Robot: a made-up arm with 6 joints.
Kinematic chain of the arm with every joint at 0, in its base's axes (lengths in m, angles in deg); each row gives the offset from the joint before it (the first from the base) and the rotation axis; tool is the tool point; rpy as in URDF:
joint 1: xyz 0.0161 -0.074 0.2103 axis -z
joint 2: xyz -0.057 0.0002 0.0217 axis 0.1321 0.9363 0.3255
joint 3: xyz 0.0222 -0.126 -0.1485 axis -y
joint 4: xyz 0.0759 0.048 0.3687 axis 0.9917 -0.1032 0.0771
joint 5: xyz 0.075 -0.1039 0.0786 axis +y
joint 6: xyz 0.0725 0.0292 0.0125 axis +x
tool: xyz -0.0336 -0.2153 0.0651 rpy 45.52 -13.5 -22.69
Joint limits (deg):
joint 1: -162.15..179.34
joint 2: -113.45..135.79
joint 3: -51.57..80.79
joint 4: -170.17..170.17
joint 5: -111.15..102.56
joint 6: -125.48..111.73
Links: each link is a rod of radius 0.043 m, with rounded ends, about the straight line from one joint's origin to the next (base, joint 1, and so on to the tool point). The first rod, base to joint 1, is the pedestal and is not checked.
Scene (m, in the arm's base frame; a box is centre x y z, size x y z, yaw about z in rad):
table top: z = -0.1
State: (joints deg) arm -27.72 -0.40 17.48 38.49 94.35 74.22
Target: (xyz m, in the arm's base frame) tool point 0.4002 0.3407 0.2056
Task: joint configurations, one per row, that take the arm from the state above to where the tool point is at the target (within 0.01 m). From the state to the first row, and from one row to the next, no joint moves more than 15 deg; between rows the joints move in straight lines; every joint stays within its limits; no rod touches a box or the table.
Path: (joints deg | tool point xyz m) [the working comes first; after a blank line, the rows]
Joints at the target: -80.32 13.76 -43.97 -20.06 80.55 15.94
Straight joint move there: clear.

1: -38.24 2.43 5.19 26.78 91.59 62.56 | 0.1736 -0.3408 0.3815
2: -48.76 5.26 -7.10 15.07 88.83 50.91 | 0.3202 -0.2410 0.3976
3: -59.28 8.10 -19.39 3.36 86.07 39.25 | 0.4273 -0.0745 0.3820
4: -69.80 10.93 -31.68 -8.35 83.31 27.60 | 0.4608 0.1354 0.3208
5: -80.32 13.76 -43.97 -20.06 80.55 15.94 | 0.4002 0.3407 0.2056

